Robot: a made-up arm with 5 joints.
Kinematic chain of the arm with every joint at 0, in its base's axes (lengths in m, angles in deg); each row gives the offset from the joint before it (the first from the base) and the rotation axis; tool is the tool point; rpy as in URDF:
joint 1: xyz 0.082 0 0.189 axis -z
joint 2: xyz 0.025 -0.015 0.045 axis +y
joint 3: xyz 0.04 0 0.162 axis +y
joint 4: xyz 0.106 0 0.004 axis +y
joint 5: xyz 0.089 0.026 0 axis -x
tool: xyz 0 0 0 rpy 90 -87.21 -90
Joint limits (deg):
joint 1: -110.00..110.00
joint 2: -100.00..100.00
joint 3: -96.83..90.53
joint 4: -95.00..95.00
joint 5: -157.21..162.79
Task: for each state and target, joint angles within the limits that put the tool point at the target. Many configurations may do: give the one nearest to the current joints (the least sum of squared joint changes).
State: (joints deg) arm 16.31 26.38 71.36 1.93 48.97
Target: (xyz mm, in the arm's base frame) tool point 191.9 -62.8 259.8
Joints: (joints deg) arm 34.73 -26.83 70.33 5.08 48.97
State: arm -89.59 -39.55 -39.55 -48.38 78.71
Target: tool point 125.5 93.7 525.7
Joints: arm -58.98 -31.48 4.98 -40.25 78.71
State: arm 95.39 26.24 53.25 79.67 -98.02
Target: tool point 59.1 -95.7 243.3
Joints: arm 109.88 13.42 40.48 87.35 -98.02
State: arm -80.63 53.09 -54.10 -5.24 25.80
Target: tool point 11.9 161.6 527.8
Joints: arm -109.87 34.36 -96.73 -40.14 25.80
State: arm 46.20 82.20 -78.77 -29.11 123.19
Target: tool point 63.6 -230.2 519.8
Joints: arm 97.30 33.71 -86.56 -23.04 123.19
